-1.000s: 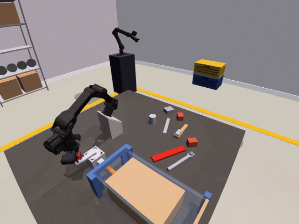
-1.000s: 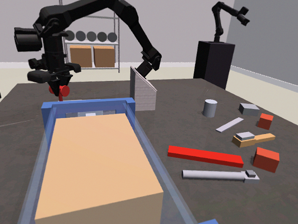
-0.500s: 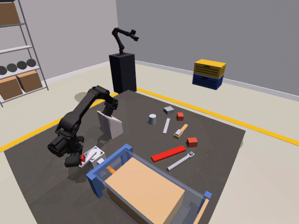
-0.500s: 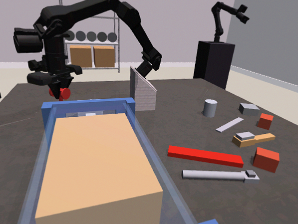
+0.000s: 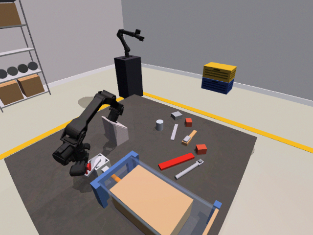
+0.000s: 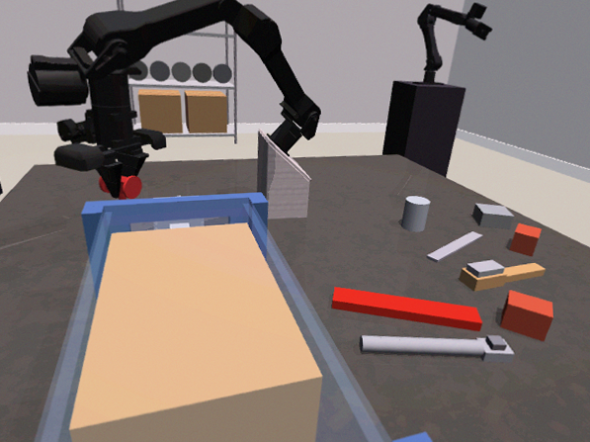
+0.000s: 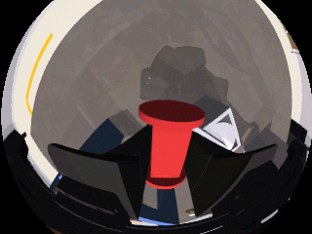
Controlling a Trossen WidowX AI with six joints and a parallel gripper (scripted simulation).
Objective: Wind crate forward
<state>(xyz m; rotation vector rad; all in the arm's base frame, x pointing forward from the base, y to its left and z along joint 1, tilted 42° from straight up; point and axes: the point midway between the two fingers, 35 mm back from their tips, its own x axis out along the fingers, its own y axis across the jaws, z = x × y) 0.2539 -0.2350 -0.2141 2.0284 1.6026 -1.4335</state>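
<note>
The winch handle lies 30 mm to the left of my gripper tip, 20 mm below it and 20 mm behind it. Also, from my gripper tip: white winch 100 mm below, 80 mm to the left, 60 mm behind; then clear-panelled cubby 350 mm ahead, 130 mm to the left, 10 mm below; then red knob 10 mm above.
</note>
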